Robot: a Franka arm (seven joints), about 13 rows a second.
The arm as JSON. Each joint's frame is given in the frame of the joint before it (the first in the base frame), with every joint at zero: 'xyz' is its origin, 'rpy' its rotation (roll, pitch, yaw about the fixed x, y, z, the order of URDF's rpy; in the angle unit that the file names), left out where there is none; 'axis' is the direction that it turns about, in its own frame. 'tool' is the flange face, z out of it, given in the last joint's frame.
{
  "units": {
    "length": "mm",
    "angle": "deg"
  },
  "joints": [
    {
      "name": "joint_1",
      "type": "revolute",
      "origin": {
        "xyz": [
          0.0,
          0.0,
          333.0
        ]
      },
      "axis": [
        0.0,
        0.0,
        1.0
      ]
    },
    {
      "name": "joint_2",
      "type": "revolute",
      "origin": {
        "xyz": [
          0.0,
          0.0,
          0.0
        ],
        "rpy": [
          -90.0,
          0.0,
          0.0
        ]
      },
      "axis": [
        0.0,
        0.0,
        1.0
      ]
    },
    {
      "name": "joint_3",
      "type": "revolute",
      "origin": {
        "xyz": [
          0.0,
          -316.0,
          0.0
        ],
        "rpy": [
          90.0,
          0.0,
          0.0
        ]
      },
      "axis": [
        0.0,
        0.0,
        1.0
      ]
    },
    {
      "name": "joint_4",
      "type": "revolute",
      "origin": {
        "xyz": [
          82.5,
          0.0,
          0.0
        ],
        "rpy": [
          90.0,
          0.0,
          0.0
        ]
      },
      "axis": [
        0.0,
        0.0,
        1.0
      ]
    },
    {
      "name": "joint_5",
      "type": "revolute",
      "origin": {
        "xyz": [
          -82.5,
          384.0,
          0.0
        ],
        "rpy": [
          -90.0,
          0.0,
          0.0
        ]
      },
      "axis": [
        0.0,
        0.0,
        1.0
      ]
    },
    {
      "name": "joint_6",
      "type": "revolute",
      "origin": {
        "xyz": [
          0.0,
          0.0,
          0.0
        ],
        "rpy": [
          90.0,
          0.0,
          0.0
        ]
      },
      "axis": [
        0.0,
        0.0,
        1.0
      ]
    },
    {
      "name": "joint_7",
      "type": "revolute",
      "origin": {
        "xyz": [
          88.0,
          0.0,
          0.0
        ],
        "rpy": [
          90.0,
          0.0,
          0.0
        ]
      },
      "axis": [
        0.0,
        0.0,
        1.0
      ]
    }
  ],
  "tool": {
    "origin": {
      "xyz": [
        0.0,
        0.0,
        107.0
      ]
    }
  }
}
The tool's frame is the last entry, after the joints.
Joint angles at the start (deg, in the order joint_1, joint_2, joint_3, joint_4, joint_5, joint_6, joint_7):
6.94 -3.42 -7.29 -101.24 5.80 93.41 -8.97
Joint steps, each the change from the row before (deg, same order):
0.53 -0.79 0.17 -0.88 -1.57 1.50 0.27
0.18 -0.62 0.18 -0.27 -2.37 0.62 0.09
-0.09 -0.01 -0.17 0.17 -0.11 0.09 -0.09
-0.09 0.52 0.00 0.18 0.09 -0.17 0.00
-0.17 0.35 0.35 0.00 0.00 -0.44 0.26
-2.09 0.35 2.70 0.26 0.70 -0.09 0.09
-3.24 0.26 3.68 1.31 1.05 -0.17 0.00
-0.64 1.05 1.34 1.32 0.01 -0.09 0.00
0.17 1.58 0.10 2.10 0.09 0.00 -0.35
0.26 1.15 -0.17 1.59 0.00 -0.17 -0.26
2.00 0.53 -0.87 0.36 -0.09 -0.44 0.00
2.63 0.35 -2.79 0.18 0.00 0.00 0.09
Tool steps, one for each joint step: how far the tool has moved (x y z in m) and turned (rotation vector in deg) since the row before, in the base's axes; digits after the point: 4 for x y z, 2 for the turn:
-0.0017 0.0032 0.0019 -1.50 -1.37 0.51
-0.0018 -0.0010 0.0041 -2.29 -0.99 0.55
0.0004 -0.0027 0.0016 -0.09 -0.27 -0.16
0.0021 -0.0004 -0.0035 0.02 0.51 -0.10
0.0006 0.0020 -0.0038 -0.08 0.79 -0.06
0.0014 0.0077 -0.0010 0.48 0.17 0.42
0.0024 0.0069 0.0083 0.83 -0.87 0.30
0.0057 0.0071 0.0009 -0.04 -0.18 0.70
0.0093 0.0030 0.0023 0.15 -0.54 0.61
0.0065 0.0011 0.0018 0.04 -0.29 0.36
0.0011 0.0111 -0.0029 -0.13 0.60 1.17
0.0018 -0.0012 -0.0019 -0.08 0.17 -0.25

